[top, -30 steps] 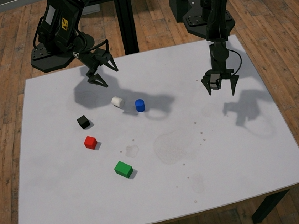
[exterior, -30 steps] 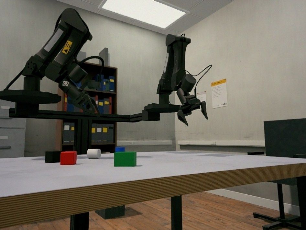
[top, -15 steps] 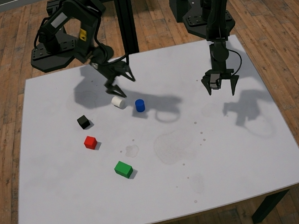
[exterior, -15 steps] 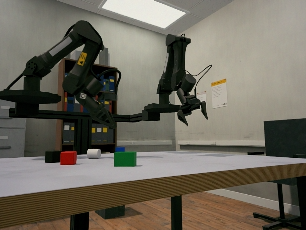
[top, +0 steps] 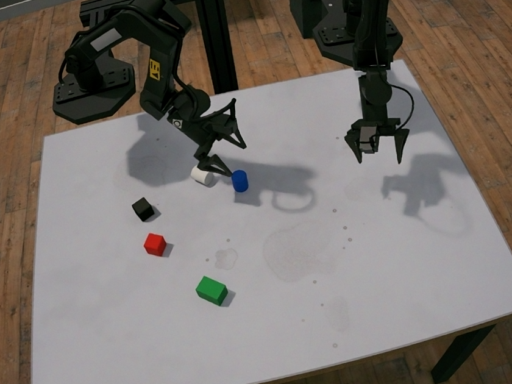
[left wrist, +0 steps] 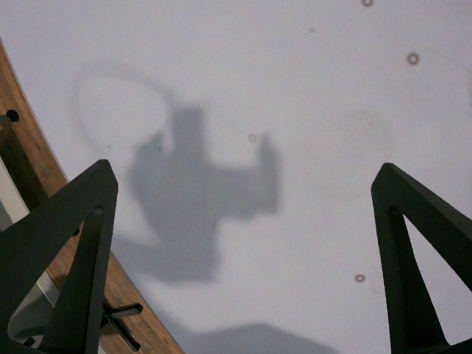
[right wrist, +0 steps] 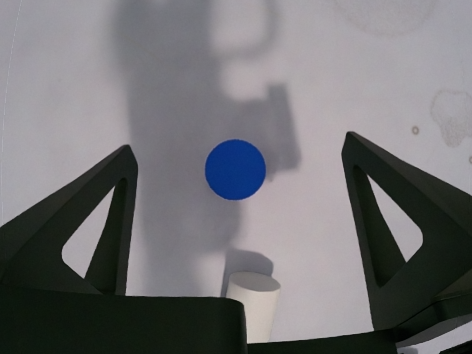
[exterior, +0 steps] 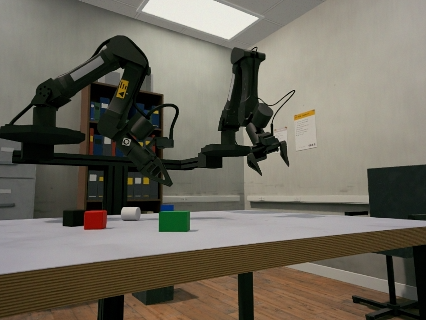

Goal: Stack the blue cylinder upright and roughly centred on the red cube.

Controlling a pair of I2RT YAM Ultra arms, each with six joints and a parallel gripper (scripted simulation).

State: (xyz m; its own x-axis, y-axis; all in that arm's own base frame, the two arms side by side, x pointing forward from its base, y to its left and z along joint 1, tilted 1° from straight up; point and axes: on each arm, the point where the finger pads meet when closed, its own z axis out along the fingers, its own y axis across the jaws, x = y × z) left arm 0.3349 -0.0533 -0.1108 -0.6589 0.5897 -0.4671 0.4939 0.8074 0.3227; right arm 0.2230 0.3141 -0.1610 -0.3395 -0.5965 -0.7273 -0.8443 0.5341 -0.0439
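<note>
Now: the blue cylinder 90 mm below my right hand. From my right hand the other things lie so: red cube: 240 mm to the right, 140 mm ahead, 90 mm below; white cylinder: 100 mm to the right, 90 mm below, 50 mm behind; black cube: 270 mm to the right, 90 mm below, 20 mm ahead.
</note>
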